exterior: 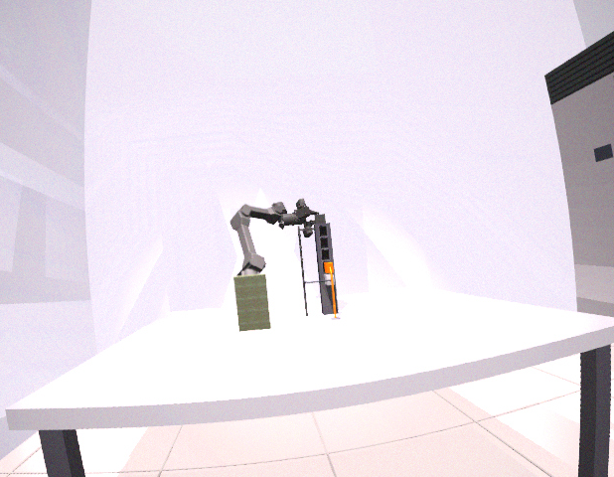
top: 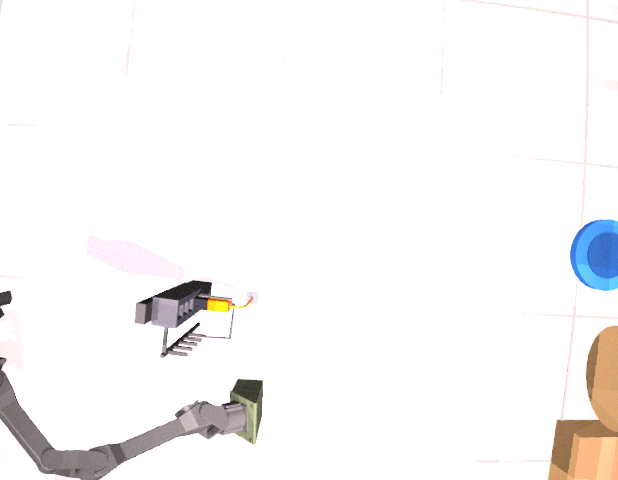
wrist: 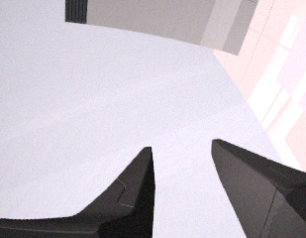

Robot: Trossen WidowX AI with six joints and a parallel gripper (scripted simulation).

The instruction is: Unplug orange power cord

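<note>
Right now my gripper tip is 120 mm past the orange plug, 460 mm to the left of it and 220 mm above it.
</note>
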